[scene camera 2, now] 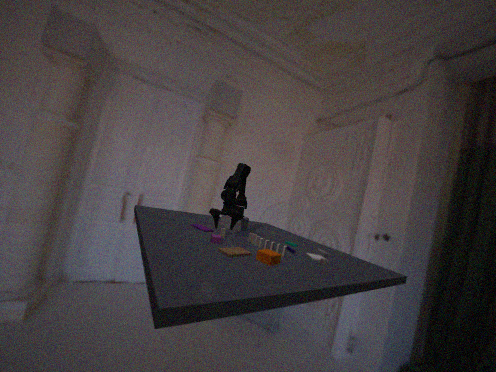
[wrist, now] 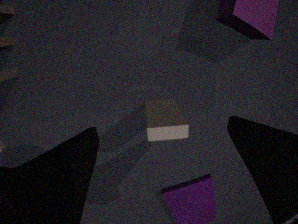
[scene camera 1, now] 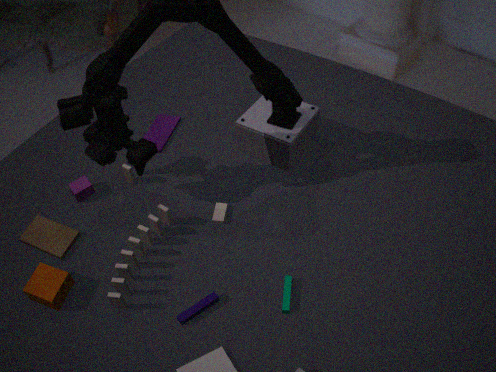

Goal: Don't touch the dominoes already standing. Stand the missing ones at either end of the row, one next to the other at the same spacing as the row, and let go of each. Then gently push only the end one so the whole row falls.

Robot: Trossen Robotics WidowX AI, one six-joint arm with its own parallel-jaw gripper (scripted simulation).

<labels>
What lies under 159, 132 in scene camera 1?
A purple plate.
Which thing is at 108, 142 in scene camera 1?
My gripper.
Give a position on a pale domino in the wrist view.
164, 121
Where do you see a tan plate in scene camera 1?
At 56, 239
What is my gripper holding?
Nothing.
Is my gripper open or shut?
Open.
</labels>
